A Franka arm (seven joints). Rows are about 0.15 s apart.
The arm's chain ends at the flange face. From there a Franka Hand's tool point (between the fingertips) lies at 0.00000 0.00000 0.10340 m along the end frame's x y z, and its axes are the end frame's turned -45 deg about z.
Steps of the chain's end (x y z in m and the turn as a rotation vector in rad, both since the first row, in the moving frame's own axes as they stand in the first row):
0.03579, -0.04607, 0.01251, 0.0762, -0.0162, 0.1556
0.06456, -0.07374, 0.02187, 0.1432, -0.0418, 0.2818
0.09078, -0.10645, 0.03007, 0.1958, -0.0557, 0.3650
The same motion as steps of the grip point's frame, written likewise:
0.06277, -0.01365, 0.01220, 0.0653, 0.0424, 0.1556
0.10697, -0.01875, 0.02073, 0.1308, 0.0717, 0.2818
0.15272, -0.02710, 0.02796, 0.1778, 0.0991, 0.3650

